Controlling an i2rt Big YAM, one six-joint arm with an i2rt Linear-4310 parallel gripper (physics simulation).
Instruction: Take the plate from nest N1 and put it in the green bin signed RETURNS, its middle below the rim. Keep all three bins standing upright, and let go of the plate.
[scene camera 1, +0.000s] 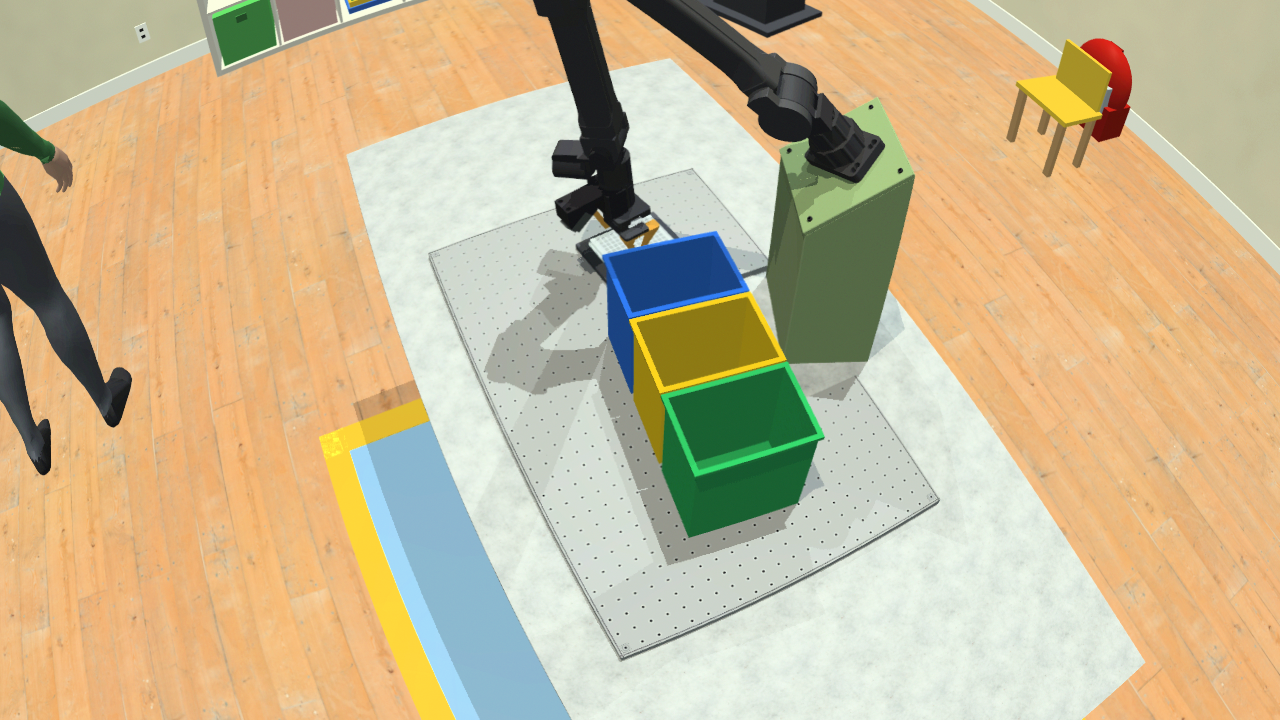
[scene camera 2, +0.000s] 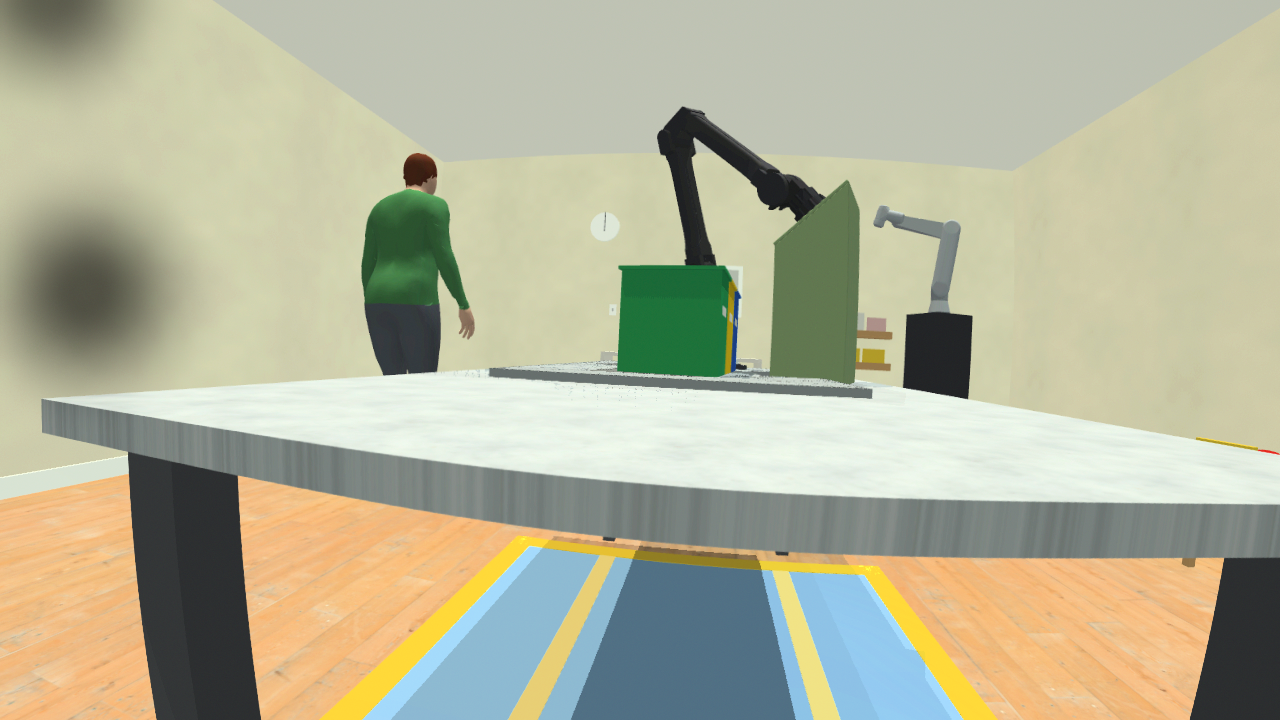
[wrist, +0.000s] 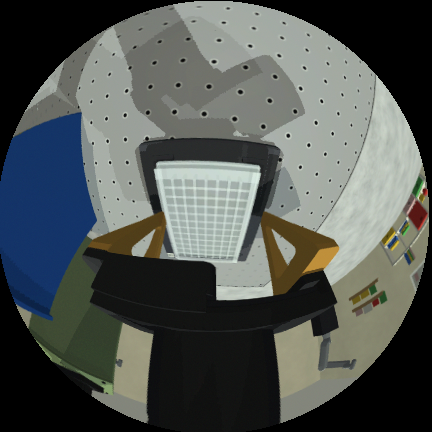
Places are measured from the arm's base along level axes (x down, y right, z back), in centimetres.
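Where they show: gripper, fingertip midpoint: (scene camera 1: 623, 241) (wrist: 213, 216); arm's base at its link origin: (scene camera 1: 847, 153) (scene camera 2: 822, 222).
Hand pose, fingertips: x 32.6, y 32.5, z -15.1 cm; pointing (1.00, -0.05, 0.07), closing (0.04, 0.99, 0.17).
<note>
Things, the pixels of their top centre, and the offset from my fingertips. "spot": a spot on its surface instead. Level surfaces: height alone.
- white gridded plate at its top centre: (wrist: 205, 228) (scene camera 1: 632, 239) dy -1.0, dx -0.3, dz +1.2 cm
- green bin at its top centre: (scene camera 1: 744, 416) (scene camera 2: 678, 272) dy -45.4, dx -15.6, dz -21.9 cm
- yellow bin at a spot on its surface: (scene camera 1: 648, 394) spot: dy -30.3, dx -7.7, dz -23.9 cm
- blue bin at its top centre: (scene camera 1: 675, 271) dy -21.5, dx -15.6, dz -10.1 cm
- perforated board at its surface level: dx +2.4 cm
- pale table at its surface level: dx +3.7 cm
The white gridded plate (scene camera 1: 615, 240) (wrist: 209, 215) lies in its dark nest (wrist: 210, 149), beside the blue bin. My gripper (wrist: 213, 216) is open and empty, pointing down. In the wrist view its orange fingertips stand at either side of the plate; whether they are level with it or above it I cannot tell. The green bin (scene camera 1: 747, 494) (scene camera 2: 671, 326) stands upright at the near end of the row, its sign not readable. The yellow bin (scene camera 1: 648, 394) stands upright in the middle, and the blue bin (scene camera 1: 619, 331) (wrist: 45, 200) upright nearest my gripper.
The bins and nest stand on a perforated board (scene camera 1: 572, 501) on the pale table (scene camera 2: 626, 438). A tall green pedestal (scene camera 1: 836, 286) (scene camera 2: 810, 308) bears my arm beside the bins. A person in green (scene camera 2: 407, 250) stands beyond the table. A grey arm (scene camera 2: 944, 264) stands in the background.
</note>
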